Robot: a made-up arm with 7 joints.
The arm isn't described. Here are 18 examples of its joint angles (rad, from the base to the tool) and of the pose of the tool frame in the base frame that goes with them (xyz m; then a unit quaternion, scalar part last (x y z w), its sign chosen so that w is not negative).
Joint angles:
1: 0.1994 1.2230 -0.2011 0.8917 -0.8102 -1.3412 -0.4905
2: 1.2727 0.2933 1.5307 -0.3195 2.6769 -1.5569 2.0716
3: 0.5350 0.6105 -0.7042 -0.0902 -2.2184 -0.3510 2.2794
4: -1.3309 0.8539 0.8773 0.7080 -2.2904 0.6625 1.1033
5: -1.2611 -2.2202 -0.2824 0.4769 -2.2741 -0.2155 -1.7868
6: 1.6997 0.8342 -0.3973 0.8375 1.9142 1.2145 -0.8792
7: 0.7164 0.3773 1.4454 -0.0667 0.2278 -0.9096 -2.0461
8: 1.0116 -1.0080 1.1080 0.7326 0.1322 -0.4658 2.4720
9: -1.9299 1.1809 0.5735 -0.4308 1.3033 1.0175 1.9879
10: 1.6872 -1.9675 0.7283 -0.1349 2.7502 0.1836 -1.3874
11: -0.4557 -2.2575 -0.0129 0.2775 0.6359 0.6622 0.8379
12: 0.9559 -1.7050 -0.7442 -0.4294 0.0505 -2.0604 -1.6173
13: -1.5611 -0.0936 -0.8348 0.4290 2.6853 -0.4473 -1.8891
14: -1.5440 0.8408 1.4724 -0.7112 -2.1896 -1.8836 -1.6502
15: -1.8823 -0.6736 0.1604 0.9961 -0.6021 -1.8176 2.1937
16: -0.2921 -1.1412 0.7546 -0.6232 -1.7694 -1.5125 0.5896
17: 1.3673 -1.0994 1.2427 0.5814 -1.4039 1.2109 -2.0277
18: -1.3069 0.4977 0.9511 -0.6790 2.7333 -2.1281 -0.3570
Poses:
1: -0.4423 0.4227 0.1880 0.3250 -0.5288 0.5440 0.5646
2: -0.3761 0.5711 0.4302 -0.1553 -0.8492 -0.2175 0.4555
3: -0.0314 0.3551 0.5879 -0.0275 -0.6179 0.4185 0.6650
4: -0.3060 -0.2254 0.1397 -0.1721 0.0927 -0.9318 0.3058
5: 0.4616 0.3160 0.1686 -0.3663 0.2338 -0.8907 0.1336
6: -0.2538 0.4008 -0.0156 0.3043 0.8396 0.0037 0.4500
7: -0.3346 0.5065 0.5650 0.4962 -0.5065 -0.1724 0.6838
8: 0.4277 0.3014 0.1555 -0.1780 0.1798 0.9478 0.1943
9: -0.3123 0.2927 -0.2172 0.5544 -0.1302 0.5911 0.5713
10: 0.5961 0.1014 0.3271 0.3301 0.4102 -0.4708 0.7079
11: 0.5465 0.1250 0.0745 0.3189 -0.5517 -0.5003 0.5862
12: 0.4553 -0.1203 0.2325 0.4847 0.2509 -0.6724 0.5001
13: -0.0297 -0.3455 0.2879 0.1087 -0.7253 0.6761 0.0714
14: -0.6110 0.1130 -0.3234 -0.6055 -0.2709 -0.2926 0.6888
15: 0.1120 -0.3481 0.4320 -0.1763 0.8605 -0.4055 0.2531
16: 0.3373 -0.4149 0.6406 0.4076 -0.3088 -0.6452 0.5677
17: 0.5316 0.2899 0.1866 0.2438 -0.7738 0.3968 0.4293
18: -0.3686 -0.1833 -0.2039 -0.5311 -0.4863 -0.0887 0.6882
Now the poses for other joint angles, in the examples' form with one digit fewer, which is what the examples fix.
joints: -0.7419 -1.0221 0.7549 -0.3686 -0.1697 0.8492 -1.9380
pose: 0.286 -0.459 0.552 -0.692 0.276 0.314 0.589
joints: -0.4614 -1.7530 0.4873 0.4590 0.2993 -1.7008 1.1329
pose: 0.522 0.161 0.314 0.696 -0.115 0.607 0.367
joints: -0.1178 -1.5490 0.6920 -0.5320 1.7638 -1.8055 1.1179
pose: 0.402 -0.155 0.537 0.126 -0.118 0.966 0.194
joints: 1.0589 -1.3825 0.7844 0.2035 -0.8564 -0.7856 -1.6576
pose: 0.665 0.177 0.295 0.013 -0.547 -0.768 0.333
